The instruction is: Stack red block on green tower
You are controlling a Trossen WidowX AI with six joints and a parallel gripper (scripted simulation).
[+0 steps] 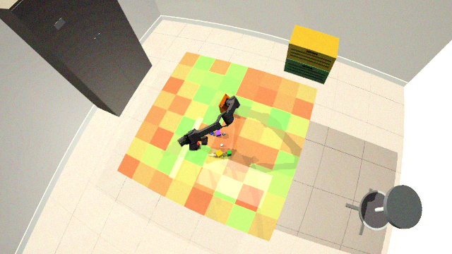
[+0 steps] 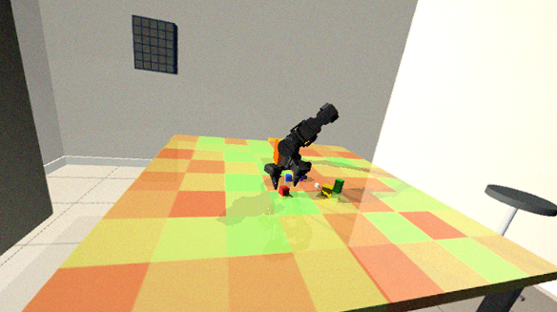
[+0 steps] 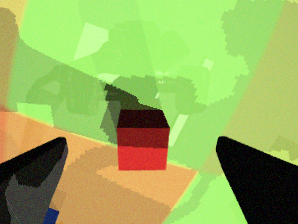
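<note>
Now: gripper tip 1 cm above the red block. From my gripper tip the other things lie so: purple block 13 cm behind, 12 cm to the left, 1 cm below; yellow block 18 cm to the left, 2 cm ahead, 1 cm below; blue block 13 cm behind, 7 cm to the left, 2 cm below.
</note>
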